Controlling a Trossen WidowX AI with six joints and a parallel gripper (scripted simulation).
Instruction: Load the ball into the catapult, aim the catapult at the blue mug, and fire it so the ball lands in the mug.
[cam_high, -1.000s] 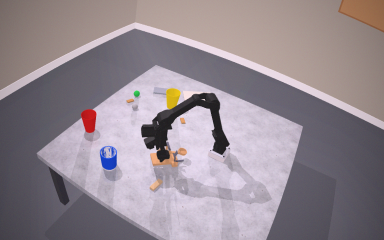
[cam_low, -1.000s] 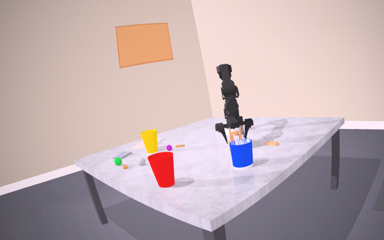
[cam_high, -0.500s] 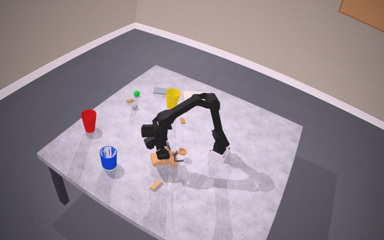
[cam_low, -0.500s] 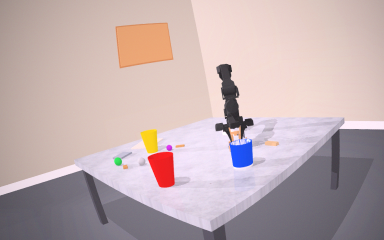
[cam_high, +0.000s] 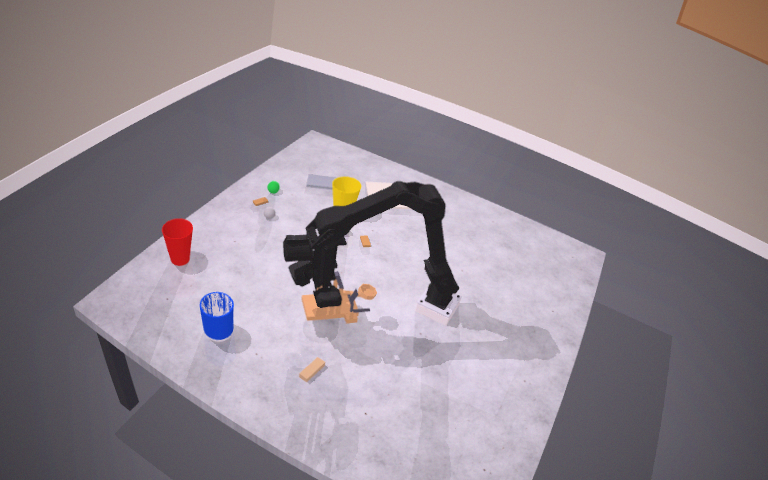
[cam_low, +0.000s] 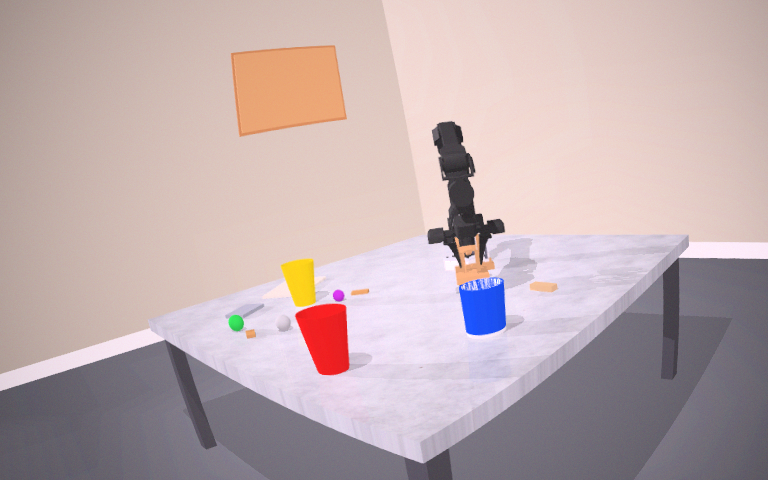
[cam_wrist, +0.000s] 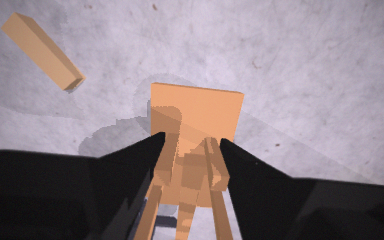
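Right now the purple ball is 15 cm ahead of my gripper tip, 37 cm to the right of it and 6 cm below it. Also, from my gripper tip: wooden catapult: 6 cm behind, 4 cm to the right, 2 cm above; blue mug: 19 cm ahead, 20 cm to the left, 5 cm below; grey ball: 38 cm ahead, 28 cm to the right, 6 cm below.
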